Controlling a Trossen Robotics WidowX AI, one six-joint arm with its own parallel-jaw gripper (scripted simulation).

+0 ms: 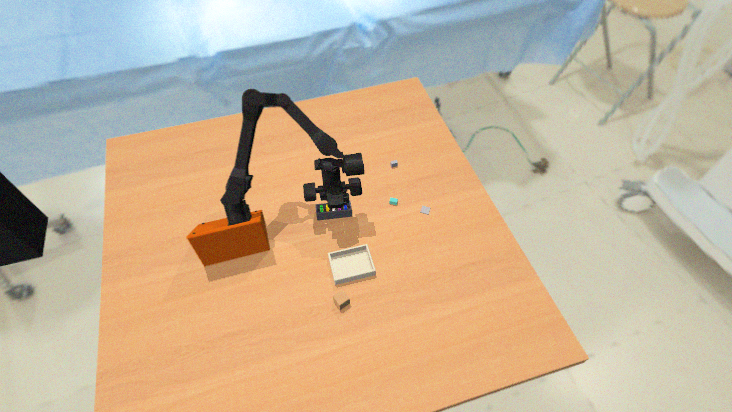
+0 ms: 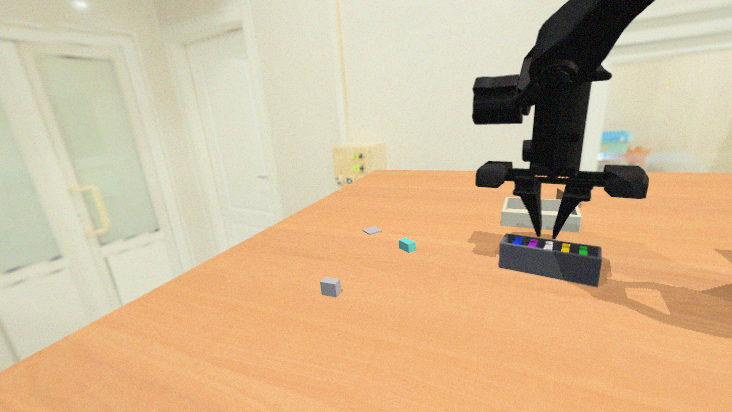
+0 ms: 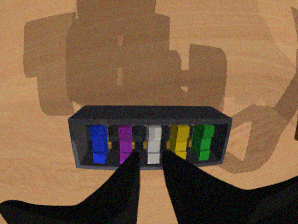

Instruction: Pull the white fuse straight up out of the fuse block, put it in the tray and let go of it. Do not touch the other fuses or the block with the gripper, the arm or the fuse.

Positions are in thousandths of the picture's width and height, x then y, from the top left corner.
Scene:
gripper: image 1 457, 496; image 2 747, 574; image 3 505, 703

